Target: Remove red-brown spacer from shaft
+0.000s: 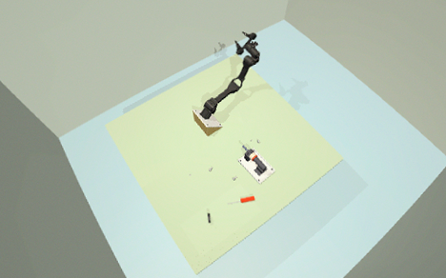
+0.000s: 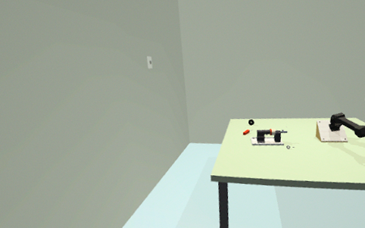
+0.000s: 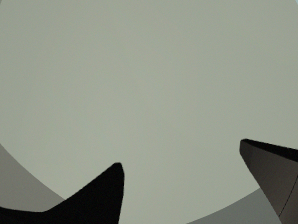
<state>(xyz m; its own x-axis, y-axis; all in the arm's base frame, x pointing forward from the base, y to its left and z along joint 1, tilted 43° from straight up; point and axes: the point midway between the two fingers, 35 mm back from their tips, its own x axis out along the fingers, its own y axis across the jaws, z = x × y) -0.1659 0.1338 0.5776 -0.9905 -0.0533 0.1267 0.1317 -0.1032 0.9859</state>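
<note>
Right now my gripper tip is 60 cm short of the shaft, 46 cm to the left of it and 37 cm above it. Also, from my gripper tip: red-brown spacer 65 cm ahead, 46 cm to the right, 37 cm below; red-handled screwdriver 79 cm ahead, 72 cm to the right, 44 cm below; black disc 74 cm ahead, 95 cm to the right, 42 cm below.
</note>
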